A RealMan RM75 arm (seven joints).
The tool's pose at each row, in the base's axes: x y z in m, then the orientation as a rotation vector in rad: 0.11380 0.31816 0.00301 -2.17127 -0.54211 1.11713; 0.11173 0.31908 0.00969 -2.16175 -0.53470 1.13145; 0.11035 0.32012 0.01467 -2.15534 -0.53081 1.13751; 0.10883 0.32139 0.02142 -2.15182 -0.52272 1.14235; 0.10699 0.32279 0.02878 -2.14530 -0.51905 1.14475; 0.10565 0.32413 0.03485 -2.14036 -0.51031 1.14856; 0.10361 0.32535 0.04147 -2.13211 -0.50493 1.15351; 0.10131 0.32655 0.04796 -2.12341 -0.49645 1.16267; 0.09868 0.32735 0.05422 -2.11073 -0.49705 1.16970; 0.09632 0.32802 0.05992 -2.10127 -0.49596 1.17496; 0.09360 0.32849 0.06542 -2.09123 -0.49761 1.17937; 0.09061 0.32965 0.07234 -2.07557 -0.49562 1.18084; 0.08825 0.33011 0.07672 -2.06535 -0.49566 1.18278; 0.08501 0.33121 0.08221 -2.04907 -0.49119 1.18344
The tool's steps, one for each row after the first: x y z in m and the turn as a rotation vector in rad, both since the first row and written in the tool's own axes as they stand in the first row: -0.00440 -0.00544 -0.00092 0.00915 -0.00969 0.00542; -0.00737 -0.00974 -0.00163 0.01528 -0.01404 0.00708; -0.01128 -0.01543 -0.00292 0.02117 -0.01586 0.01190; -0.01565 -0.02167 -0.00417 0.02780 -0.01774 0.01198; -0.01903 -0.02694 -0.00528 0.03527 -0.01895 0.01616; -0.02320 -0.03255 -0.00610 0.04370 -0.02250 0.01747; -0.02744 -0.03807 -0.00666 0.05325 -0.02827 0.02201; -0.03198 -0.04317 -0.00697 0.06217 -0.03580 0.01887; -0.03613 -0.04778 -0.00731 0.06950 -0.04104 0.01742; -0.04049 -0.05212 -0.00733 0.07617 -0.04657 0.01383; -0.04539 -0.05797 -0.00752 0.08953 -0.05017 0.00867; -0.04891 -0.06150 -0.00734 0.09746 -0.05360 0.00494; -0.05317 -0.06633 -0.00671 0.11259 -0.05615 0.00061
